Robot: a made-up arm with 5 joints. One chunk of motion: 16 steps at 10 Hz.
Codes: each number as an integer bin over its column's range. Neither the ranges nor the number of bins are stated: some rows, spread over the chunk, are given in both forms.
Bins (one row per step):
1: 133 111 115 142 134
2: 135 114 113 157 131
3: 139 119 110 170 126
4: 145 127 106 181 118
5: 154 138 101 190 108
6: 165 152 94 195 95
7: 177 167 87 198 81
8: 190 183 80 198 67
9: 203 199 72 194 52
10: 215 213 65 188 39
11: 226 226 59 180 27
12: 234 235 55 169 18
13: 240 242 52 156 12
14: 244 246 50 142 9
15: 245 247 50 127 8
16: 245 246 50 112 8
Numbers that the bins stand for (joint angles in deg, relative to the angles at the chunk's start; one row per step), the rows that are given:
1: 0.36 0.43 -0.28 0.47 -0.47
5: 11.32 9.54 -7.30 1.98 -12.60
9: 36.89 30.12 -21.86 2.11 -38.75
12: 53.06 42.27 -30.40 1.32 -54.63
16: 58.80 45.98 -32.91 -0.48 -59.29
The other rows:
2: 1.41 1.44 -1.28 0.94 -1.87
3: 3.50 3.13 -2.79 1.35 -4.20
4: 6.63 5.83 -4.79 1.70 -7.94
6: 17.06 14.27 -10.82 2.14 -18.67
7: 23.32 19.33 -14.33 2.23 -25.21
8: 30.11 24.73 -17.85 2.23 -31.75
10: 43.15 34.85 -25.38 1.92 -44.82
11: 48.89 39.24 -28.39 1.67 -50.42
13: 56.19 44.63 -31.90 0.91 -57.43
14: 58.28 45.98 -32.91 0.47 -58.83
15: 58.80 46.32 -32.91 -0.01 -59.29

